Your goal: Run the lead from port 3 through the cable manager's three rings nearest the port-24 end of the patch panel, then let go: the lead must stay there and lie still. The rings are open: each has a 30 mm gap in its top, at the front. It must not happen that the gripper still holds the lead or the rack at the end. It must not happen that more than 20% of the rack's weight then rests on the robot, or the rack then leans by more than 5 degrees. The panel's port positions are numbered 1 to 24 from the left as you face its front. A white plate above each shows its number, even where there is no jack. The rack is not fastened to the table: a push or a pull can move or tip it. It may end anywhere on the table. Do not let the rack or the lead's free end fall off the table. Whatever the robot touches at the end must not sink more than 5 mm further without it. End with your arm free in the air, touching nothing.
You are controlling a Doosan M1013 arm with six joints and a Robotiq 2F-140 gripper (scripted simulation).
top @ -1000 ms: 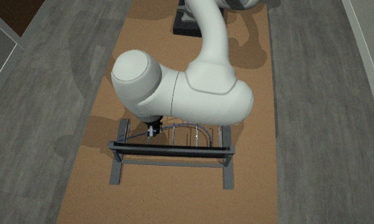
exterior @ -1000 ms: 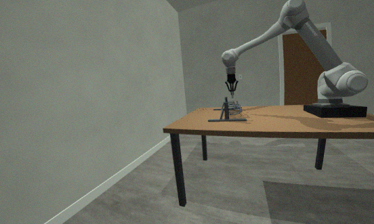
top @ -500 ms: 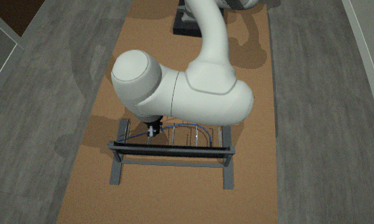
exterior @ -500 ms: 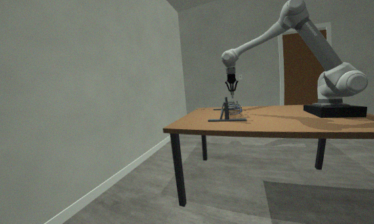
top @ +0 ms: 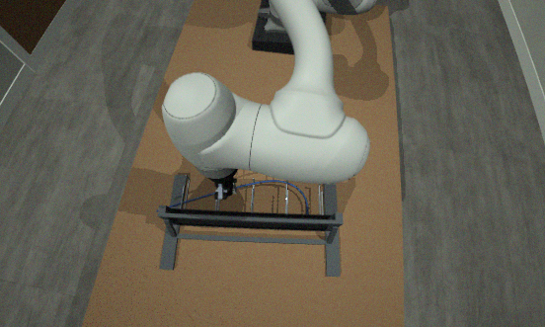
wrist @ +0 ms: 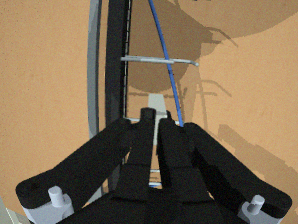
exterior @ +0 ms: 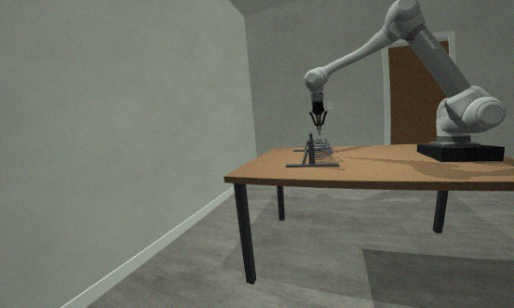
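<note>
Now: hand 50 mm short of the dark grey rack, 60 mm to the right of it and 110 mm above it.
</note>
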